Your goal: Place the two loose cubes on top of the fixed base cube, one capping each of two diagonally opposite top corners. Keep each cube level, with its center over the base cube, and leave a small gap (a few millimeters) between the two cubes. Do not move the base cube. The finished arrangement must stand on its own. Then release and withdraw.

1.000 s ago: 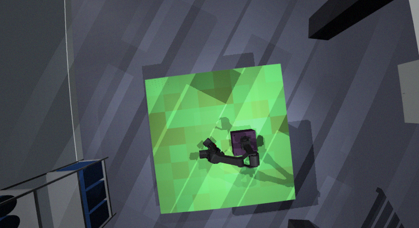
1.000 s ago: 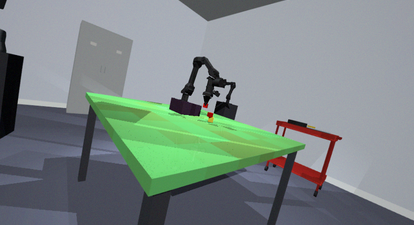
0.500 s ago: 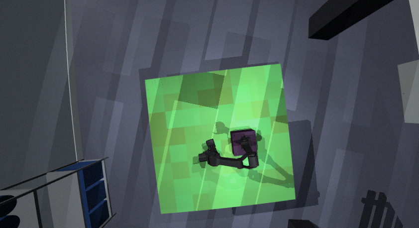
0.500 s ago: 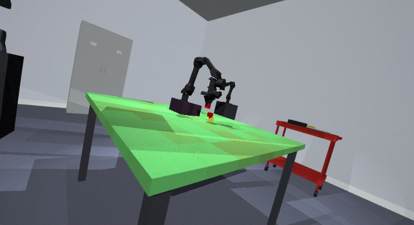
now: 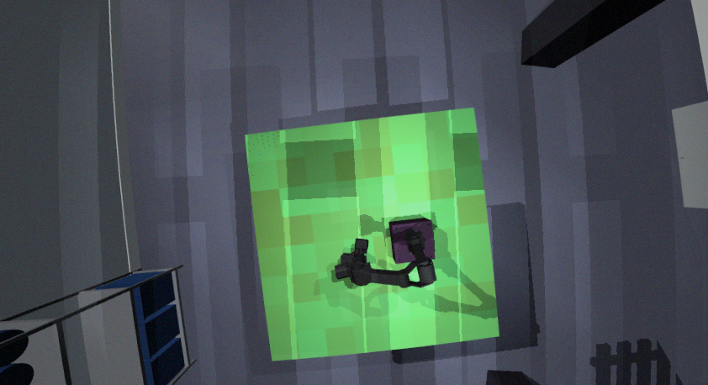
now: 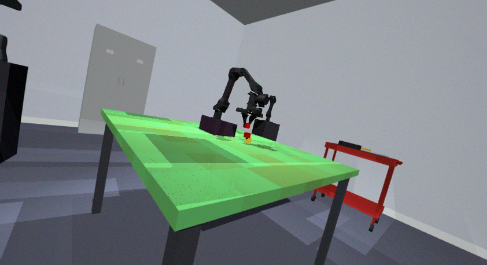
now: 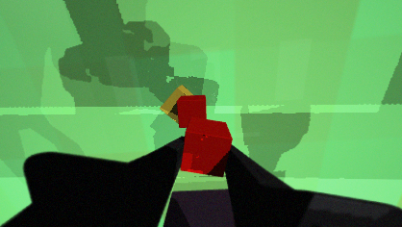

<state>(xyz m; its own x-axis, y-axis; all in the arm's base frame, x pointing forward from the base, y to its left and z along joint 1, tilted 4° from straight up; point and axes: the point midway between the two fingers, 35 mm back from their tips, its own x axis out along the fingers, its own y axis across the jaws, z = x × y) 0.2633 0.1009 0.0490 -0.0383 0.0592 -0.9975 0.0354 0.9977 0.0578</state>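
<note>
Now: gripper tip 10 cm above the yellow base cube, 4 cm to the right of it and 1 cm short of it.
</note>
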